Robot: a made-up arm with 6 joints. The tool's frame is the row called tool.
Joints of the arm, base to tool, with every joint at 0 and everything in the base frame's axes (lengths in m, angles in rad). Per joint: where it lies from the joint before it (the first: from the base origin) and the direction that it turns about. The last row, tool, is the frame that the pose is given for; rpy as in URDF.
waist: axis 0 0 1 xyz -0.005 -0.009 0.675
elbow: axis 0.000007 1 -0.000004 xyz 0.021 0.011 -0.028
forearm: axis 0.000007 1 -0.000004 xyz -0.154 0 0.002
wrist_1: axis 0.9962 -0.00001 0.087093 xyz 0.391 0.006 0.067
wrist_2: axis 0.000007 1 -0.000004 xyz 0.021 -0.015 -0.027
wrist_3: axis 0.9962 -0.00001 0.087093 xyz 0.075 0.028 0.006
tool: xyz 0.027 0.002 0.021 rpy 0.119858 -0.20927 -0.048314
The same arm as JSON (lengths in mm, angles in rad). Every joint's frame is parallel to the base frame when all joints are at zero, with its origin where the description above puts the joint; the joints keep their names.
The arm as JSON. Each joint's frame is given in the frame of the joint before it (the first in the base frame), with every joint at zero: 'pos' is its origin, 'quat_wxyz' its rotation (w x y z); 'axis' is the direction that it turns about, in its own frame. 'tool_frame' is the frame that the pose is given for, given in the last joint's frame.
{
  "length_unit": "mm",
  "angle_unit": "rad",
  "joints": [
    {
      "joint": "waist",
      "pos": [
        -5.0,
        -9.0,
        675.0
      ],
      "quat_wxyz": [
        1.0,
        0.0,
        0.0,
        0.0
      ],
      "axis": "+z"
    },
    {
      "joint": "elbow",
      "pos": [
        21.0,
        11.0,
        -28.0
      ],
      "quat_wxyz": [
        1.0,
        0.0,
        0.0,
        0.0
      ],
      "axis": "+y"
    },
    {
      "joint": "forearm",
      "pos": [
        -154.0,
        0.0,
        2.0
      ],
      "quat_wxyz": [
        1.0,
        0.0,
        0.0,
        0.0
      ],
      "axis": "+y"
    },
    {
      "joint": "wrist_1",
      "pos": [
        391.0,
        6.0,
        67.0
      ],
      "quat_wxyz": [
        1.0,
        0.0,
        0.0,
        0.0
      ],
      "axis": [
        0.9962,
        0.0,
        0.0871
      ]
    },
    {
      "joint": "wrist_2",
      "pos": [
        21.0,
        -15.0,
        -27.0
      ],
      "quat_wxyz": [
        1.0,
        0.0,
        0.0,
        0.0
      ],
      "axis": "+y"
    },
    {
      "joint": "wrist_3",
      "pos": [
        75.0,
        28.0,
        6.0
      ],
      "quat_wxyz": [
        1.0,
        0.0,
        0.0,
        0.0
      ],
      "axis": [
        0.9962,
        0.0,
        0.0871
      ]
    }
  ],
  "tool_frame": {
    "pos": [
      27.0,
      2.0,
      21.0
    ],
    "quat_wxyz": [
      0.992607,
      0.05703,
      -0.105665,
      -0.017726
    ]
  }
}

